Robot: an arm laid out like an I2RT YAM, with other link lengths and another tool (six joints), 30 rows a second.
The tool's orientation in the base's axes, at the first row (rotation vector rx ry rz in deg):
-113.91, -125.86, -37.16
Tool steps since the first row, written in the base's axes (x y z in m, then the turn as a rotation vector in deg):
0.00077, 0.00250, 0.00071, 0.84, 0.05, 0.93
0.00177, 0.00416, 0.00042, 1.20, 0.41, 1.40
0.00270, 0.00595, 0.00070, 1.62, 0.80, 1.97
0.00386, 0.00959, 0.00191, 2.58, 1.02, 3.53
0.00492, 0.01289, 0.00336, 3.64, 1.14, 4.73
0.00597, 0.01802, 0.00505, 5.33, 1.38, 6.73
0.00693, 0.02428, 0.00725, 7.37, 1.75, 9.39
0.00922, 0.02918, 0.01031, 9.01, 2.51, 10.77
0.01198, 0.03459, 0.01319, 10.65, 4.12, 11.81
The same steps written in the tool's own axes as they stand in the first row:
0.00246, 0.00105, 0.00046, 0.26, 1.04, -0.65
0.00375, 0.00203, 0.00156, 0.72, 1.52, -0.87
0.00538, 0.00309, 0.00217, 1.22, 2.08, -1.15
0.00901, 0.00470, 0.00269, 1.85, 3.39, -2.28
0.01243, 0.00624, 0.00285, 2.25, 4.71, -3.11
0.01763, 0.00793, 0.00349, 2.95, 6.84, -4.48
0.02407, 0.00971, 0.00407, 3.97, 9.47, -6.33
0.02938, 0.01291, 0.00363, 4.94, 11.43, -6.96
0.03502, 0.01655, 0.00364, 6.57, 13.35, -6.96

